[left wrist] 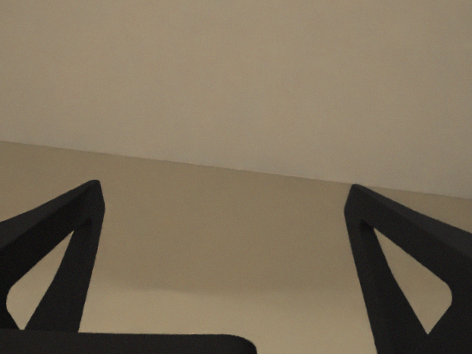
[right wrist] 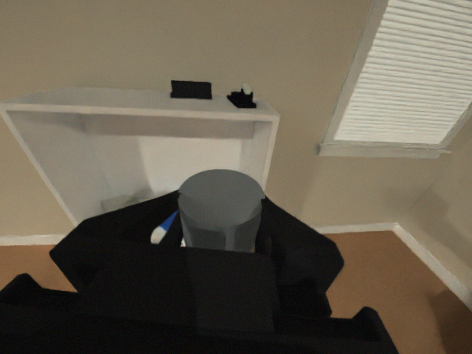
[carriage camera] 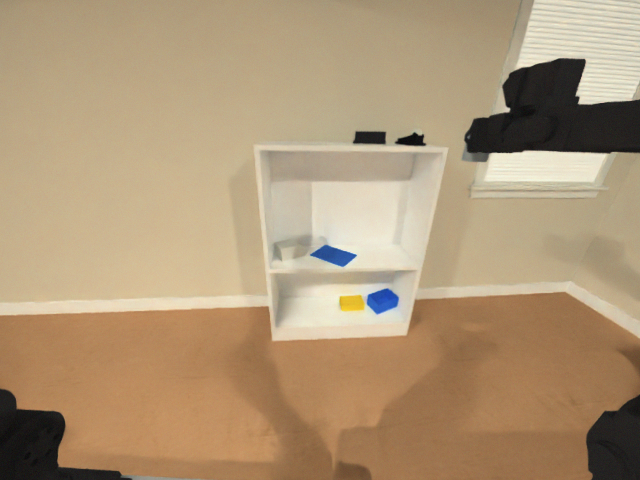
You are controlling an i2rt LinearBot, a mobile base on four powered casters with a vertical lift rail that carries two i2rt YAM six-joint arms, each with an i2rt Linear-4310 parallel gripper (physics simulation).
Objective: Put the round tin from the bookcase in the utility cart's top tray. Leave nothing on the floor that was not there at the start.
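Places are measured from the left arm's base along level axes (x ahead, y left, z up), in millimetres.
Pixels of known places: left gripper, between the fingertips: [left wrist: 227,195]; right gripper, between the fingertips: [right wrist: 224,194] [carriage camera: 476,137].
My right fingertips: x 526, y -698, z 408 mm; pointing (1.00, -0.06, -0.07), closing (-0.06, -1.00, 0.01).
For each thing: its top centre in the pictures, then the offset to it from my right fingertips. "spot": a spot on its surface instead.
- round tin, centre of its top: [right wrist: 222,191] [carriage camera: 482,129] dy +1, dx -18, dz +18 mm
- white bookcase, a spot on its surface: [right wrist: 150,111] spot: dy +232, dx +412, dz -57 mm
- pale box, a spot on its surface: [carriage camera: 285,250] spot: dy +557, dx +472, dz -564 mm
- flat blue item, centre of its top: [carriage camera: 333,254] [right wrist: 168,213] dy +303, dx +538, dz -618 mm
- yellow box, centre of its top: [carriage camera: 351,300] dy +174, dx +583, dz -965 mm
- blue bin, centre of its top: [carriage camera: 383,295] dy -22, dx +593, dz -935 mm
- window, a spot on its surface: [carriage camera: 547,167] spot: dy -975, dx +860, dz -171 mm
The round tin [right wrist: 220,210] [carriage camera: 474,156] is a grey cylinder between the fingers of my right gripper [right wrist: 224,194] [carriage camera: 473,142], which is shut on it and holds it upright in the air. In the carriage camera view the right gripper is at the upper right, to the right of the white bookcase [carriage camera: 341,148] [right wrist: 150,111], in front of the window. My left gripper [left wrist: 227,195] is open and empty, with wall behind it. The utility cart does not show in these views.
On the bookcase's middle shelf are a pale box [carriage camera: 285,250] and a flat blue item [carriage camera: 333,255]. A yellow box [carriage camera: 351,303] and a blue bin [carriage camera: 382,301] are on the bottom shelf. Two black objects [carriage camera: 369,137] [carriage camera: 411,139] stand on top. A window [carriage camera: 547,167] is at the right.
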